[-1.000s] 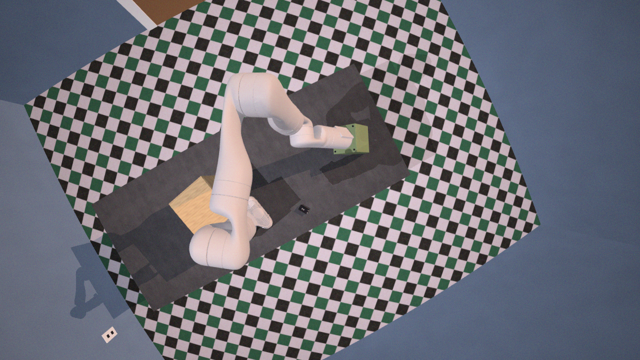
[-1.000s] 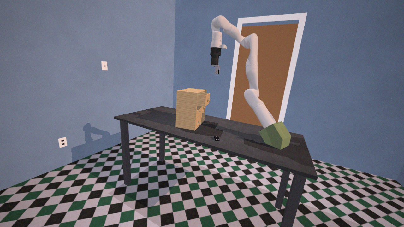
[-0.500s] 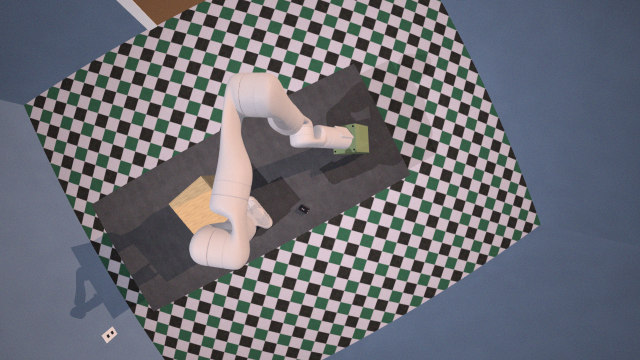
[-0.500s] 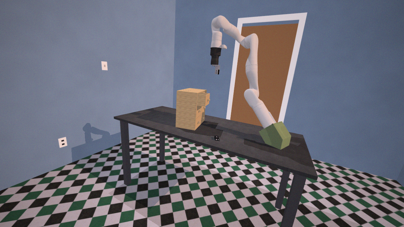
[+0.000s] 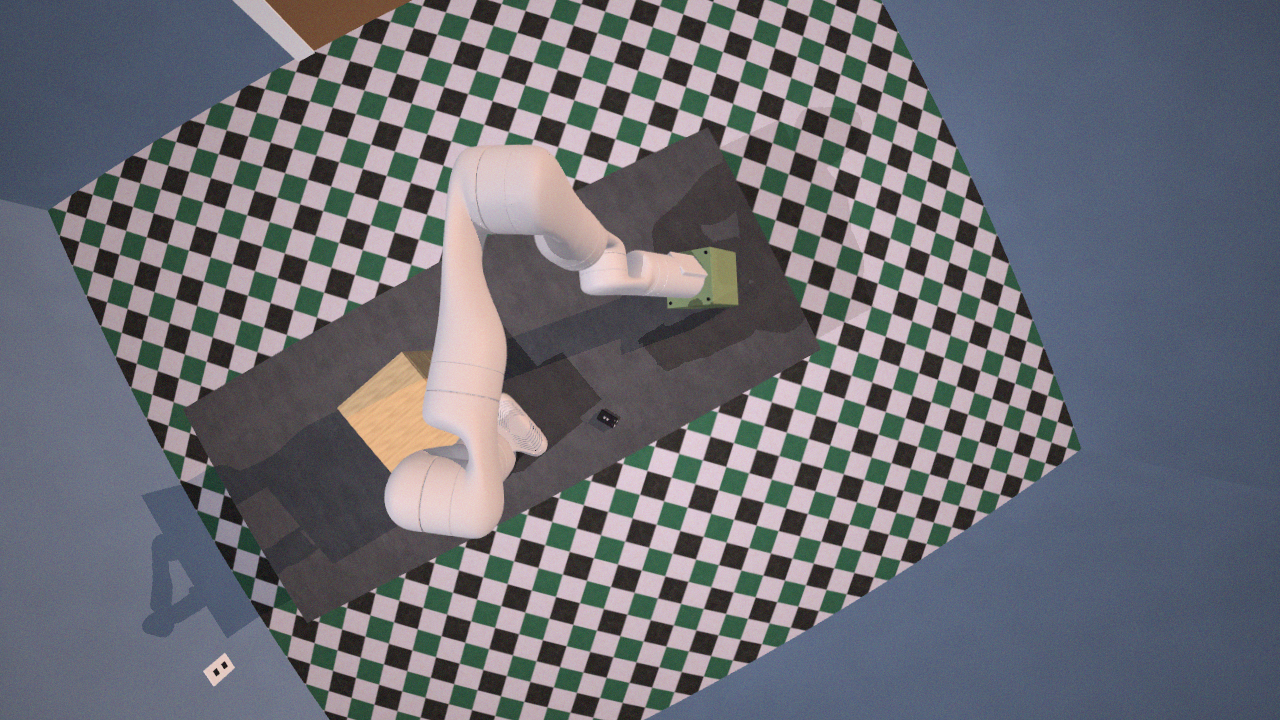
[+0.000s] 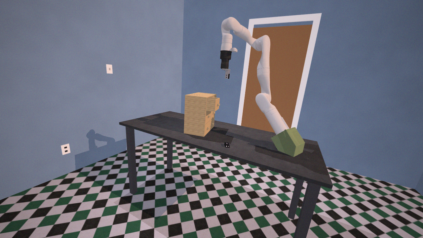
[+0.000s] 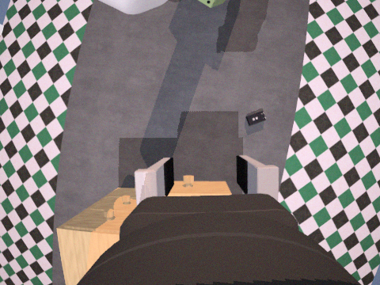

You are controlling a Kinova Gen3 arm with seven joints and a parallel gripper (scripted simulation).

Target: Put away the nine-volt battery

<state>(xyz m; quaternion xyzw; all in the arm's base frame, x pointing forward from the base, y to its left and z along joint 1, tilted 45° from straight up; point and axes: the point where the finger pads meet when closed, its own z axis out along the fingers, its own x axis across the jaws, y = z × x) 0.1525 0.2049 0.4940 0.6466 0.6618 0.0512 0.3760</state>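
The black nine-volt battery lies 40 mm behind my hand, 160 mm to the left of it and 450 mm below it.
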